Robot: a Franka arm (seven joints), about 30 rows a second.
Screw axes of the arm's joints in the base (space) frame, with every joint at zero. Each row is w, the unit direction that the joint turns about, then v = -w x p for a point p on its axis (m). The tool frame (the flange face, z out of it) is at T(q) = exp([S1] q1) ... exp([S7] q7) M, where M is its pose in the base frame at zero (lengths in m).
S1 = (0, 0, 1, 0, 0, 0)
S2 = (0, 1, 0, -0.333, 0, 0)
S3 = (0, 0, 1, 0, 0, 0)
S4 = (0, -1, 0, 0.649, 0, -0.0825)
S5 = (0, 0, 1, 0, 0, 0)
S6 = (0, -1, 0, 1.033, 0, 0)
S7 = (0, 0, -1, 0, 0.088, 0)
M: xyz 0.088 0 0.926 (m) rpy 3.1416 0 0 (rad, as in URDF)
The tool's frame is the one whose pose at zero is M.
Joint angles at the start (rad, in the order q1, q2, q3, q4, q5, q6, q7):
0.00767 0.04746 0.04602 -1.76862 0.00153 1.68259 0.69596
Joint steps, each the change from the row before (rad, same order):
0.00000 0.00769 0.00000 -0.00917 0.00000 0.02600 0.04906
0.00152 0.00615 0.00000 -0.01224 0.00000 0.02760 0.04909
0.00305 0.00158 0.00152 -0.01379 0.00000 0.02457 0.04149
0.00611 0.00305 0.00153 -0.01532 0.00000 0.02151 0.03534
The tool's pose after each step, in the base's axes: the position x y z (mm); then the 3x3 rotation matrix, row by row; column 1 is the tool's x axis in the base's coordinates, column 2 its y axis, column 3 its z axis. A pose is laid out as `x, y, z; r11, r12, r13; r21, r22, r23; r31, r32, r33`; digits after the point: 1 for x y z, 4 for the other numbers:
565.3, 30.0, 507.1; 0.7644, -0.6327, -0.1240; -0.6379, -0.7702, -0.0026; -0.0938, 0.0811, -0.9923
567.8, 31.0, 499.9; 0.7342, -0.6691, -0.1149; -0.6738, -0.7390, -0.0020; -0.0835, 0.0789, -0.9934
568.7, 33.6, 494.5; 0.7097, -0.6965, -0.1057; -0.7006, -0.7136, -0.0018; -0.0742, 0.0754, -0.9944
569.1, 38.0, 487.2; 0.6904, -0.7162, -0.1026; -0.7201, -0.6939, -0.0022; -0.0696, 0.0754, -0.9947

